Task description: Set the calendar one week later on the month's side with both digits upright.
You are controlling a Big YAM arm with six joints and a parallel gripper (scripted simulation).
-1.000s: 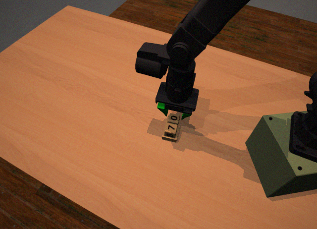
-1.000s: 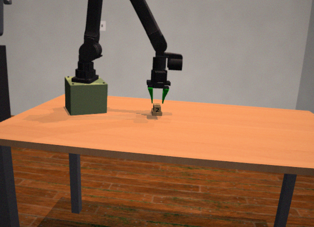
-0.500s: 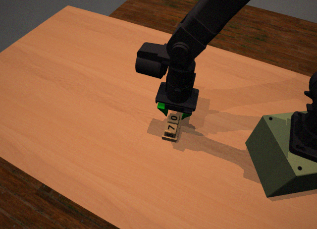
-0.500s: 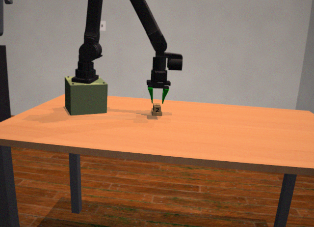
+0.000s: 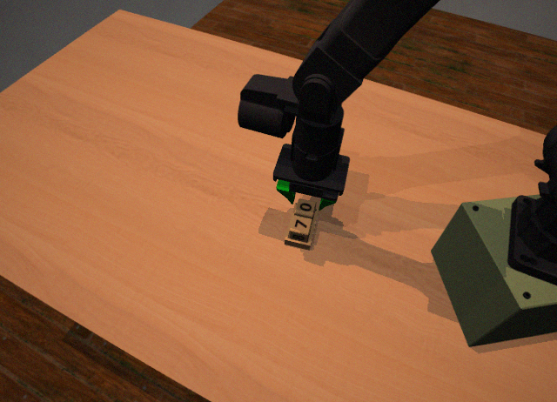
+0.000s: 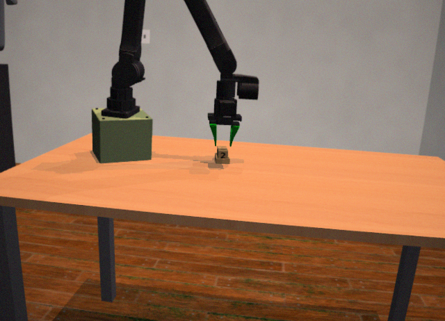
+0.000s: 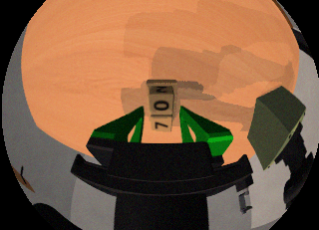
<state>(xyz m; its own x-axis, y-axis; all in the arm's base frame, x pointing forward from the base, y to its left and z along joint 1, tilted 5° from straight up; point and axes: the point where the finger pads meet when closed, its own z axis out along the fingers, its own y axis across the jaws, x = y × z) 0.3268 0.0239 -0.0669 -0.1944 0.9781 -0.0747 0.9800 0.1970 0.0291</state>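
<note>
Right now the tray is 5 cm below my hand and 2 cm to the left of it.
</note>
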